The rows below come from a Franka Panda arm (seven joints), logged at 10 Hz.
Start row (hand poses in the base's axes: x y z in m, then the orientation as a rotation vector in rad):
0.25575, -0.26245, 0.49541, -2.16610, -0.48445, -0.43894
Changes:
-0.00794, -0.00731, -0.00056, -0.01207, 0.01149, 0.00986
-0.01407, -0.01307, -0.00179, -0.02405, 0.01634, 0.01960
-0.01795, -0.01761, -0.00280, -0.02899, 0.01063, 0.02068
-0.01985, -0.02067, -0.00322, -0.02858, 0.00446, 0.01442
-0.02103, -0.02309, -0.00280, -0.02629, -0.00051, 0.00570
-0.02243, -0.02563, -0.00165, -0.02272, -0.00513, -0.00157
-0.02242, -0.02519, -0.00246, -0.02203, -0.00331, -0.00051
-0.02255, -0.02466, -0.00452, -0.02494, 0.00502, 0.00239
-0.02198, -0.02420, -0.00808, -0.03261, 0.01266, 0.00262
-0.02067, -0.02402, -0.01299, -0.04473, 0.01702, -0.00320
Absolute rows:
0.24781, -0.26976, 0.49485, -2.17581, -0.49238, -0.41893
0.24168, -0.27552, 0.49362, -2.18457, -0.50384, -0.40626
0.23780, -0.28006, 0.49261, -2.18827, -0.50975, -0.41117
0.23590, -0.28312, 0.49219, -2.18926, -0.50639, -0.42153
0.23472, -0.28554, 0.49261, -2.18939, -0.49913, -0.43222
0.23332, -0.28808, 0.49376, -2.18781, -0.49280, -0.44192
0.23333, -0.28764, 0.49295, -2.18702, -0.49270, -0.43943
0.23320, -0.28711, 0.49089, -2.18988, -0.49209, -0.42814
0.23377, -0.28665, 0.48733, -2.19807, -0.49050, -0.41831
0.23508, -0.28647, 0.48242, -2.21215, -0.48564, -0.41469

